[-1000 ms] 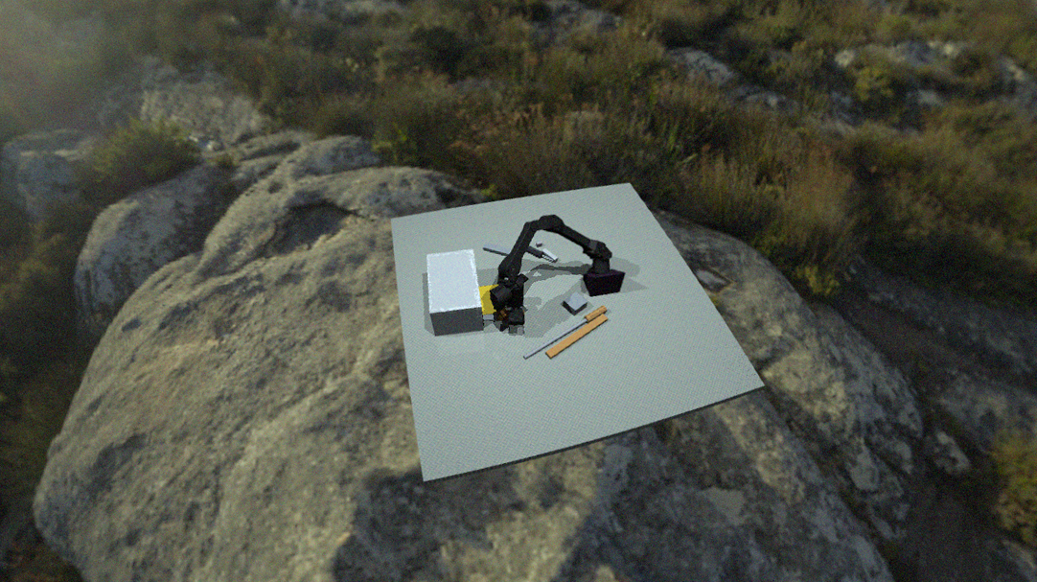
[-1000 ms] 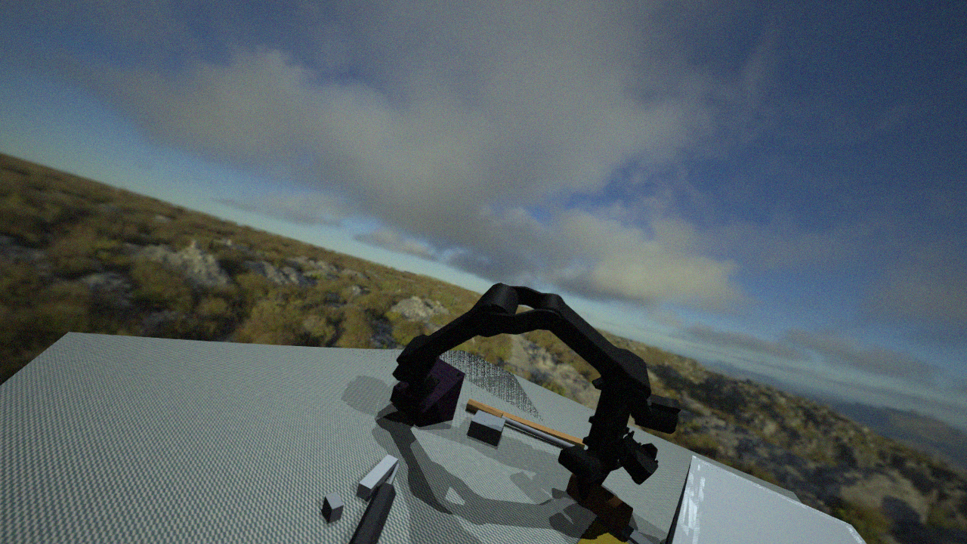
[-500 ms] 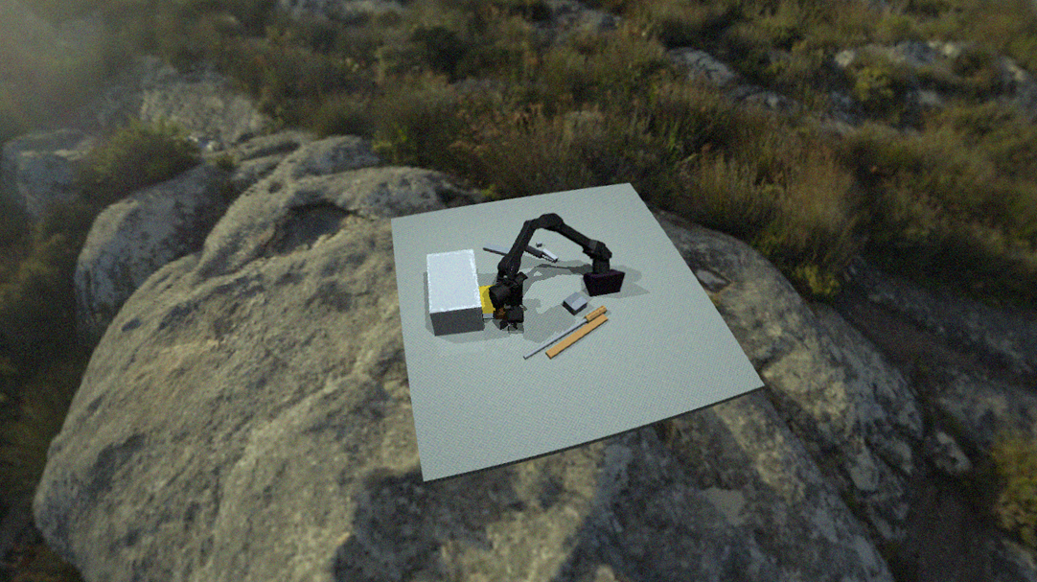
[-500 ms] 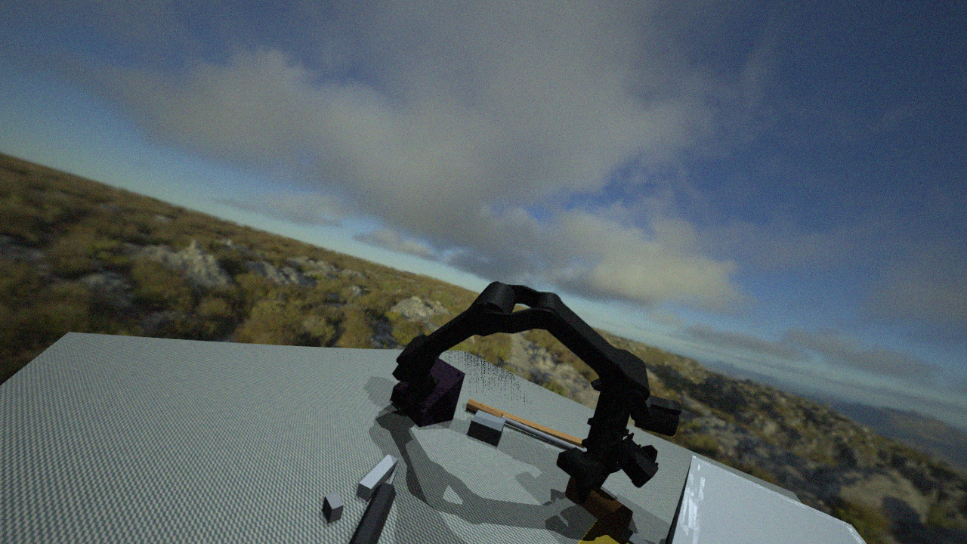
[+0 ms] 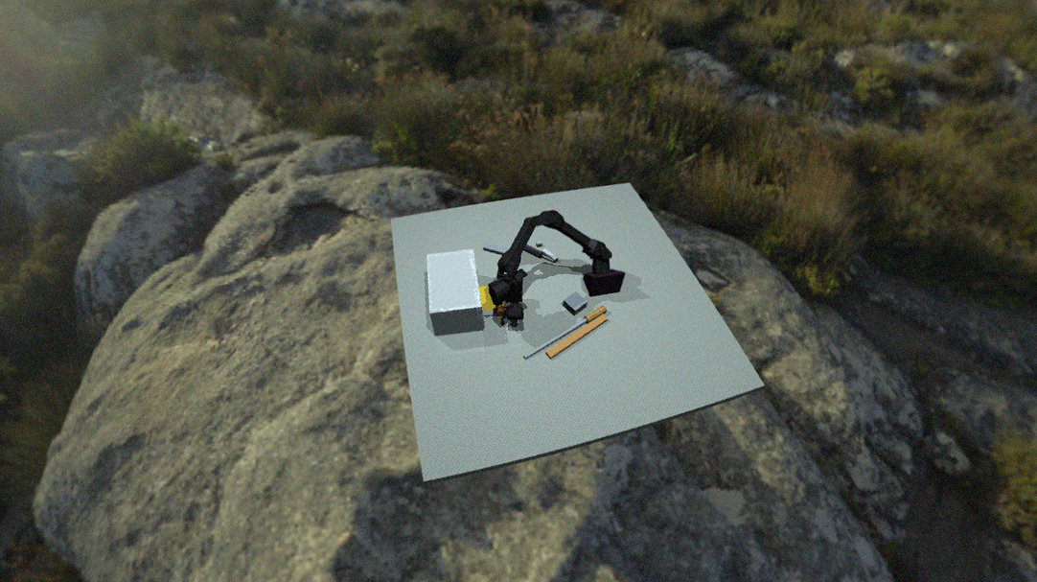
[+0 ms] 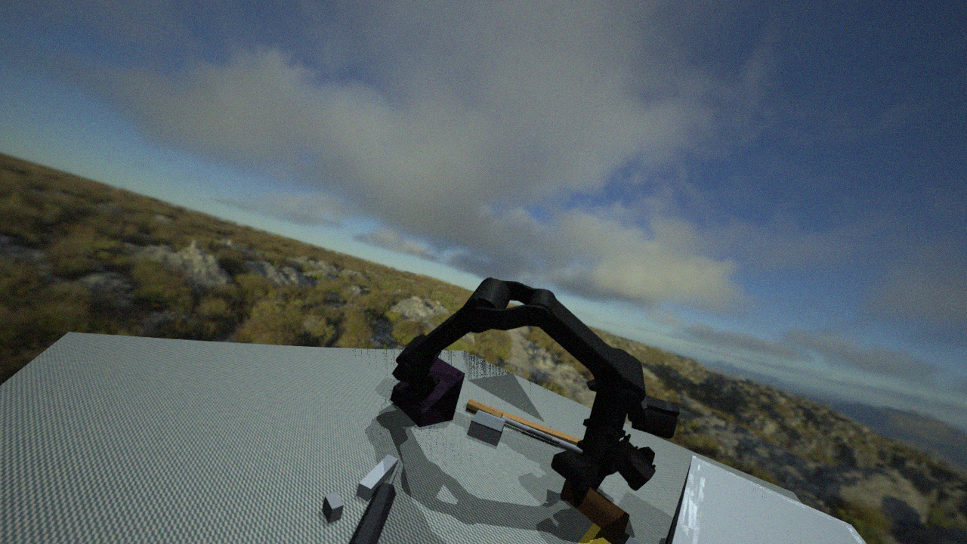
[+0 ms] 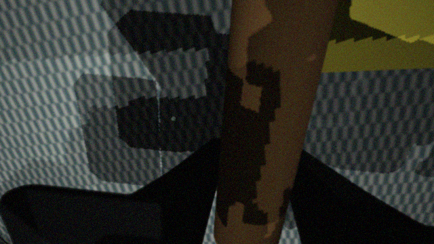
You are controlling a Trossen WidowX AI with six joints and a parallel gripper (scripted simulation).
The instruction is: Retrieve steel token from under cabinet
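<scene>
Right now the grey block is 25 cm behind my gripper tip, 4 cm to the left of it and 1 cm above it. From my gripper tip the other things lie so: grey bar: 25 cm behind, 25 cm to the right; small grey cube: 23 cm behind, 33 cm to the right; wooden stick: 20 cm behind, 18 cm to the left.
</scene>
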